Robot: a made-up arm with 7 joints. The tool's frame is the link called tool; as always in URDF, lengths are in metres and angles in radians.
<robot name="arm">
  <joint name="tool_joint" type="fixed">
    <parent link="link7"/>
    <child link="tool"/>
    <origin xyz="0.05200 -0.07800 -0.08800" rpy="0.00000 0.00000 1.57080"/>
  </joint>
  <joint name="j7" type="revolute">
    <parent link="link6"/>
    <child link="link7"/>
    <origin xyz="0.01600 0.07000 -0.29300" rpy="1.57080 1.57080 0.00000"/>
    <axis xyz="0 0 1"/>
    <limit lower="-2.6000" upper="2.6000" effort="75" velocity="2.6"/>
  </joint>
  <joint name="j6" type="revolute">
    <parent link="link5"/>
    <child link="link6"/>
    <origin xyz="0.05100 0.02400 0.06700" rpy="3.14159 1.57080 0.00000"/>
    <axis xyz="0 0 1"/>
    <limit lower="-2.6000" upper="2.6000" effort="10" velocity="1.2"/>
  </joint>
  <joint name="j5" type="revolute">
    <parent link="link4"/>
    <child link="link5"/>
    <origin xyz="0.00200 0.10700 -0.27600" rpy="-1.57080 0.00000 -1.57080"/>
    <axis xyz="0 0 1"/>
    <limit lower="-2.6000" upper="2.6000" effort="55" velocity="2.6"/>
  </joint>
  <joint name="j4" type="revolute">
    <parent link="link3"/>
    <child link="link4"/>
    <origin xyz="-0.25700 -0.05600 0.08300" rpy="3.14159 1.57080 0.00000"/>
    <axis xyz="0 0 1"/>
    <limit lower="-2.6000" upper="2.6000" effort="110" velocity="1.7"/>
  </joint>
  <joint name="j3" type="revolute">
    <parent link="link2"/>
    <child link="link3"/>
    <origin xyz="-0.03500 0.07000 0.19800" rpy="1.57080 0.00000 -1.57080"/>
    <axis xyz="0 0 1"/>
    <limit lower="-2.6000" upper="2.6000" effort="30" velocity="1.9"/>
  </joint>
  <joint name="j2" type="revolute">
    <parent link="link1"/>
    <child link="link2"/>
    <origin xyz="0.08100 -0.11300 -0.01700" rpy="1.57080 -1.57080 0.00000"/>
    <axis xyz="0 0 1"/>
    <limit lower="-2.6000" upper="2.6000" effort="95" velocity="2.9"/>
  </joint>
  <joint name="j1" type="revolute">
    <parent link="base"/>
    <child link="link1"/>
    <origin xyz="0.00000 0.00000 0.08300" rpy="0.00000 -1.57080 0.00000"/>
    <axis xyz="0 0 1"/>
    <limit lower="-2.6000" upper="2.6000" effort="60" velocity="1.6"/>
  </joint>
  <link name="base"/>
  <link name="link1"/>
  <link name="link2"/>
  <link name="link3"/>
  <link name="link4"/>
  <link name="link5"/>
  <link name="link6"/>
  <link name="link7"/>
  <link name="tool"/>
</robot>
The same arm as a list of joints. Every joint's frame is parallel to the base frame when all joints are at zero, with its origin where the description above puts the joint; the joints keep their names.
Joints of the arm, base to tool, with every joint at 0 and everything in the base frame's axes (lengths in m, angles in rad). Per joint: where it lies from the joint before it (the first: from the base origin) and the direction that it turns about. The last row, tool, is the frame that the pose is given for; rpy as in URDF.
j1: axis -x offset 0 0 0.083
j2: axis -y offset 0.017 -0.113 0.081
j3: axis +x offset 0.035 -0.198 -0.07
j4: axis -z offset 0.083 0.056 -0.257
j5: axis -x offset -0.002 0.107 0.276
j6: axis +y offset -0.067 -0.051 0.024
j7: axis +z offset 0.016 -0.293 -0.07
tool: offset -0.078 -0.052 -0.088 rpy 0 0 0
Joint limits (rad, base to tool): -2.6..2.6 -2.6..2.6 -2.6..2.6 -2.6..2.6 -2.6..2.6 -2.6..2.6 -2.6..2.6

